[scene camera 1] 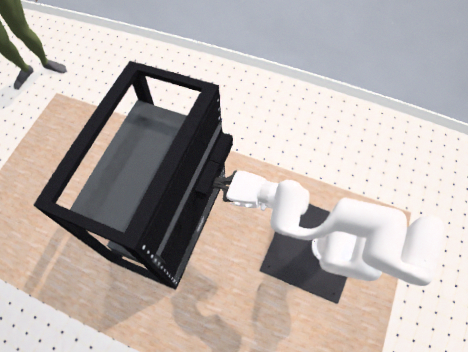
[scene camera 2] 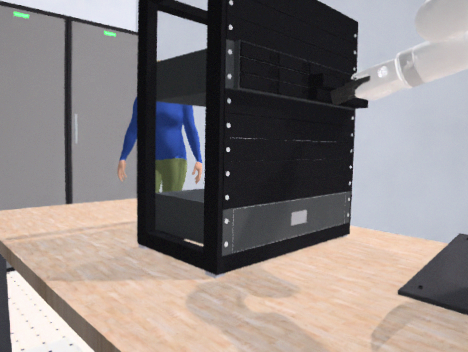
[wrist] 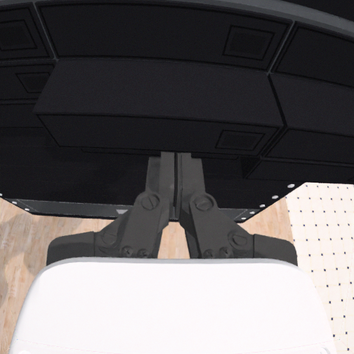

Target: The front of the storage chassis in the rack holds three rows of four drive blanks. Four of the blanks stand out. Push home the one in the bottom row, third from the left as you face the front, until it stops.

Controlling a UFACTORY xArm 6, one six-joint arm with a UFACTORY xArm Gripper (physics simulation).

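Frame: origin at the arm's base, x ahead, y left, z up, level; centimetres.
Where they show: gripper, fingertip midpoint: (scene camera 1: 211, 181) (scene camera 2: 333, 98).
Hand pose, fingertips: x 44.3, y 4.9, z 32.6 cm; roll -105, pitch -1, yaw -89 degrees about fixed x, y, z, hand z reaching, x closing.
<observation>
After its pixels a point has its place.
The storage chassis (scene camera 2: 257, 67) @[x 46.2, y 28.7, z 36.1 cm] sits in the black rack (scene camera 1: 90, 135) @[x 74.0, y 14.2, z 55.7 cm] (scene camera 2: 216, 150) @[x 48.5, y 36.6, z 20.1 cm]. In the wrist view the third blank of the middle row (wrist: 160, 90) stands out as a long dark block. Below it, a thin lower edge of the bottom row's third blank (wrist: 120, 151) shows; the rest is hidden by the middle blank and the fingers, so its depth is hard to tell. My gripper (scene camera 1: 216, 183) @[x 44.3, y 4.9, z 32.6 cm] (scene camera 2: 336, 96) @[x 44.3, y 4.9, z 32.6 cm] (wrist: 174, 153) is shut and empty. Its tips are at the bottom-row level, just under the middle blank's front; contact cannot be seen.
At the right, the fourth blanks of the middle row (wrist: 320, 142) and the bottom row (wrist: 305, 170) also stand out. The top-row blank (wrist: 150, 32) above sits further back. A grey unit (scene camera 2: 270, 225) @[x 47.8, y 21.7, z 4.3 cm] is low in the rack. A person (scene camera 2: 170, 130) stands behind the rack.
</observation>
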